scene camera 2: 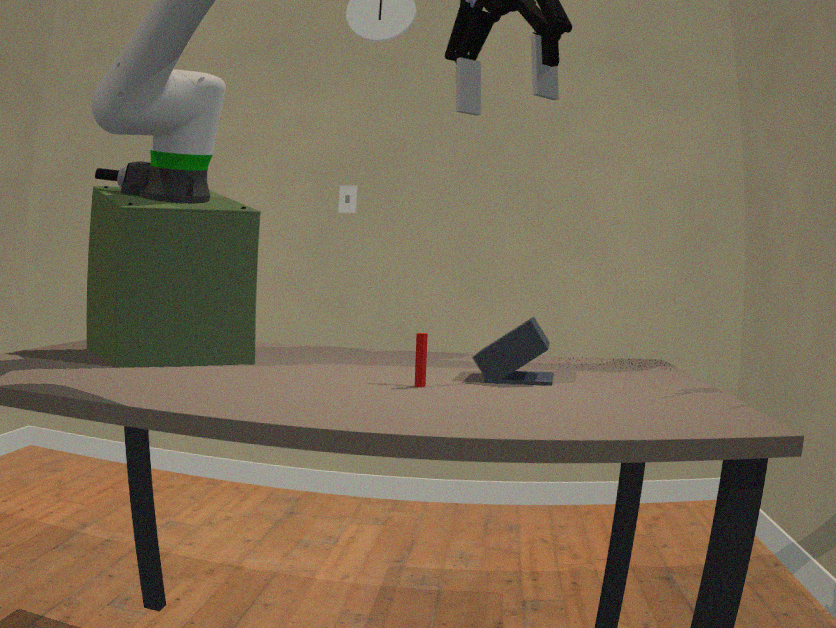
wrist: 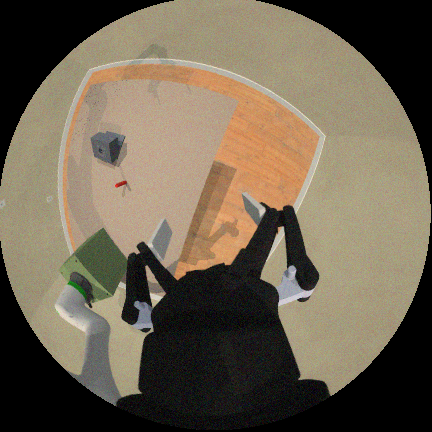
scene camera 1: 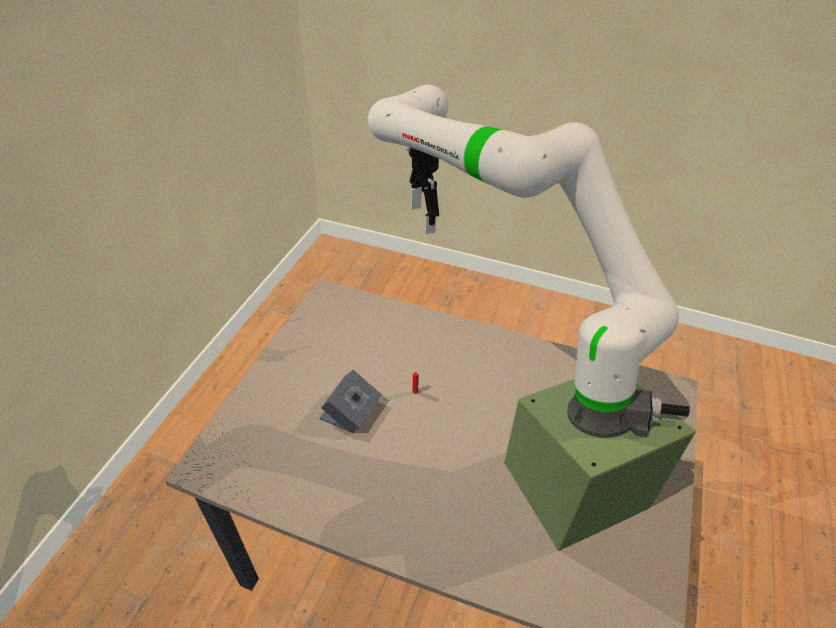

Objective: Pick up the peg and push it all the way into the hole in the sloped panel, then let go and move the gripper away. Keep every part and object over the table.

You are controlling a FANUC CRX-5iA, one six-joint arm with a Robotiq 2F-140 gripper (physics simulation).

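Frame: origin at the arm's base, x ahead, y left, z up, level; centimetres.
Seen in the pictures: gripper, fingertip midpoint: [scene camera 2: 505, 105] [wrist: 204, 213] [scene camera 1: 422, 220]; arm's base, origin of the base link: [scene camera 2: 173, 197] [wrist: 80, 282] [scene camera 1: 600, 415].
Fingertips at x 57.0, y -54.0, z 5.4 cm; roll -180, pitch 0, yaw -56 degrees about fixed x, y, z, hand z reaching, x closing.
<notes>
Pixels of each thing's top centre, then the offset from my fingertips to it. Level surfaces: height alone.
- red peg, middle of its top: [scene camera 2: 422, 333] [scene camera 1: 415, 374] [wrist: 115, 185] dx -8.7, dy +35.6, dz -27.7 cm
- dark grey sloped panel, middle of its top: [scene camera 2: 517, 317] [scene camera 1: 349, 388] [wrist: 96, 145] dx +6.9, dy +47.8, dz -25.5 cm
- table, its level: dz -35.7 cm
The red peg [scene camera 1: 415, 382] [scene camera 2: 421, 360] [wrist: 121, 184] stands upright on the table, a short way from the sloped panel. The dark grey sloped panel [scene camera 1: 364, 407] [scene camera 2: 511, 350] [wrist: 103, 141] leans on its flat base, and a small dark hole shows in its face in scene camera 1 and the wrist view. In scene camera 2 the hole is hidden. My gripper [scene camera 1: 423, 214] [scene camera 2: 508, 86] [wrist: 204, 213] is open and empty, with its fingers wide apart. It hangs high above the table, far above the peg and the panel, fingers pointing down.
The table [scene camera 1: 283, 500] [scene camera 2: 337, 405] [wrist: 165, 110] carries the green base block [scene camera 1: 540, 446] [scene camera 2: 172, 283] [wrist: 97, 265] with the arm on it. Wooden floor [scene camera 1: 756, 473] [scene camera 2: 378, 561] [wrist: 270, 145] surrounds the table. In the wrist view, one finger hangs over floor beyond the table edge.
</notes>
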